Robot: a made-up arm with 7 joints. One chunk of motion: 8 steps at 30 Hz.
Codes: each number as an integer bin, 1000 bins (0 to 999) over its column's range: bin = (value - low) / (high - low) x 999, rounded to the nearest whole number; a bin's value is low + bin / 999 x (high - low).
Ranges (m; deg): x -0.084..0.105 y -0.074..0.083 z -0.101..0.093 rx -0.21..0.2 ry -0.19..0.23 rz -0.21..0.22
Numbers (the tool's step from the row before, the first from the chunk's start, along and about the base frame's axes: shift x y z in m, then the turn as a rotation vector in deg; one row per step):
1: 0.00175 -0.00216 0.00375 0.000 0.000 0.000
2: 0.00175 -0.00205 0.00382 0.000 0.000 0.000
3: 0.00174 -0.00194 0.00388 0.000 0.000 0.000
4: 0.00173 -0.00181 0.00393 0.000 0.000 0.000
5: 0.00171 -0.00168 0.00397 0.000 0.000 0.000
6: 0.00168 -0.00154 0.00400 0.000 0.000 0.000
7: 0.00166 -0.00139 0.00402 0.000 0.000 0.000
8: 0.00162 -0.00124 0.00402 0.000 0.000 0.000
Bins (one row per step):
1: 453 457 539 512 452 488
2: 453 458 540 512 452 488
3: 453 459 540 512 452 488
4: 453 459 540 512 452 488
5: 453 460 541 512 452 488
6: 453 461 541 512 452 488
7: 453 462 541 512 452 488
8: 453 463 541 512 452 488

